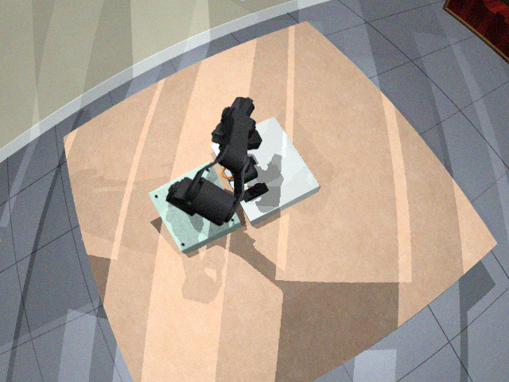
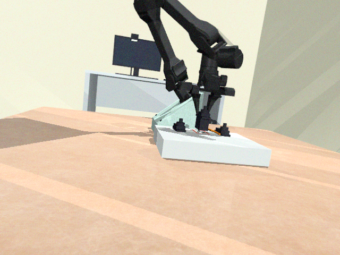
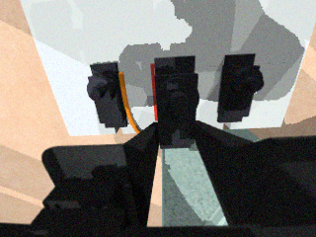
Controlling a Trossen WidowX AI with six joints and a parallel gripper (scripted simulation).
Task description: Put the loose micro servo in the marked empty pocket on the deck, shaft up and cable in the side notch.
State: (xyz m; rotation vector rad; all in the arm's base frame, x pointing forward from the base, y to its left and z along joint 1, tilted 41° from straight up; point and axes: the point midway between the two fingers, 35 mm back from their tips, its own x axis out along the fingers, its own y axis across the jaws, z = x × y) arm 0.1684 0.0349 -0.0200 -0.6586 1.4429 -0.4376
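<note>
Now: gripper tip 12 cm short of the grey deck, 1 cm to the right of it and 8 cm above it.
</note>
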